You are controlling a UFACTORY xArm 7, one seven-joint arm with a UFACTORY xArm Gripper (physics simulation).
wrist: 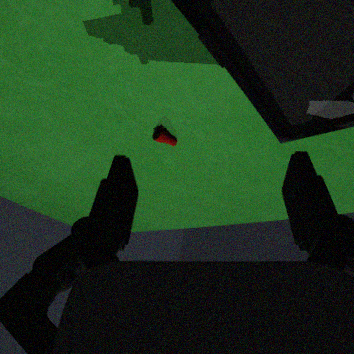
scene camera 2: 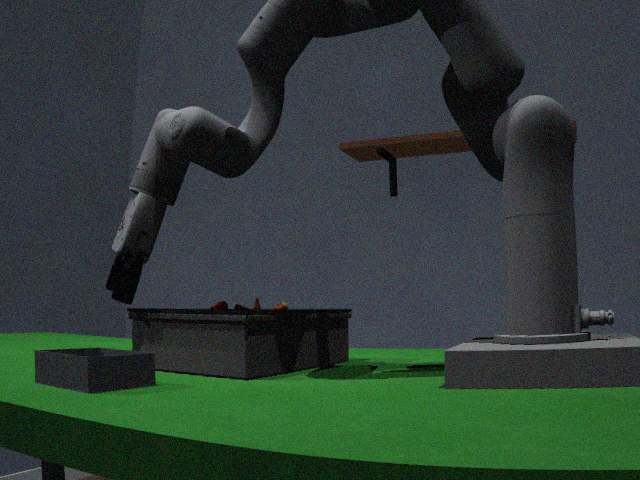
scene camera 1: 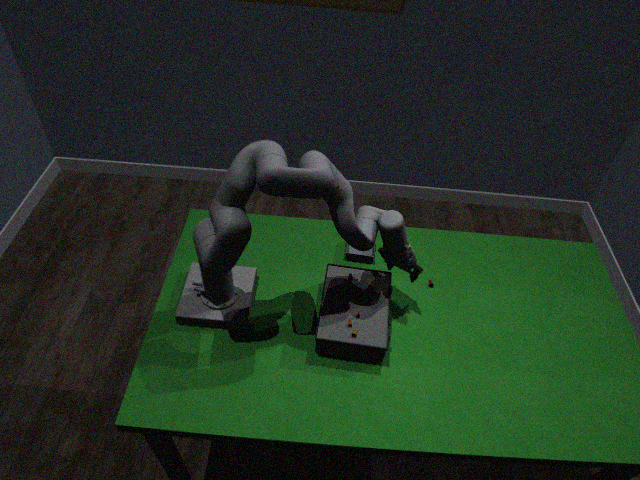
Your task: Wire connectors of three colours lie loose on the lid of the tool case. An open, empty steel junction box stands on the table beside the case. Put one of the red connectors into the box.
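Places are measured from the arm's base along level axes (x left, y back, z up), in millimetres.
Pixels of known places: gripper, between the fingertips: [wrist: 208, 171] [scene camera 2: 117, 296] [scene camera 1: 402, 273]; arm's base, origin of its link: [scene camera 2: 542, 340] [scene camera 1: 220, 293].
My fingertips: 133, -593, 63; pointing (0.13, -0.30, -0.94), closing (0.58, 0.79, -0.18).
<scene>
For each thing: its top centre in the pictures, then the offset to it from my fingertips, as dx, dy, dz. Level surfaces: height alone.
- tool case, centre of its top: [scene camera 2: 243, 309] [scene camera 1: 357, 303] -134, +144, -18
- junction box, centre of its top: [scene camera 2: 94, 351] [scene camera 1: 361, 244] +170, +141, -68
- green table, height of its surface: dz -106
My gripper [scene camera 1: 400, 265] [scene camera 2: 118, 293] [wrist: 208, 171] is open and empty, low beyond the case's far-right corner. A red connector [wrist: 165, 135] lies on the table, left of the case in the wrist view. Scene camera 1 shows a red connector [scene camera 1: 430, 283] on the table right of the gripper; I cannot tell if they are the same. Another red connector [scene camera 1: 350, 276] [scene camera 2: 219, 305] lies on the lid of the tool case [scene camera 1: 372, 330] [scene camera 2: 191, 343] [wrist: 270, 45]. Orange connectors [scene camera 1: 349, 322] [scene camera 2: 256, 303] and a yellow one [scene camera 1: 354, 332] [scene camera 2: 281, 306] lie there too. The junction box [scene camera 1: 360, 257] [scene camera 2: 121, 369] stands beside the case; its inside is mostly hidden.
The arm's base plate [scene camera 1: 188, 304] [scene camera 2: 516, 366] stands on the green table [scene camera 1: 491, 361] [scene camera 2: 361, 423] [wrist: 65, 120], on the other side of the case from the gripper. The arm reaches over the case and partly covers the box in scene camera 1. A wooden shelf [scene camera 2: 418, 144] is on the wall.
</scene>
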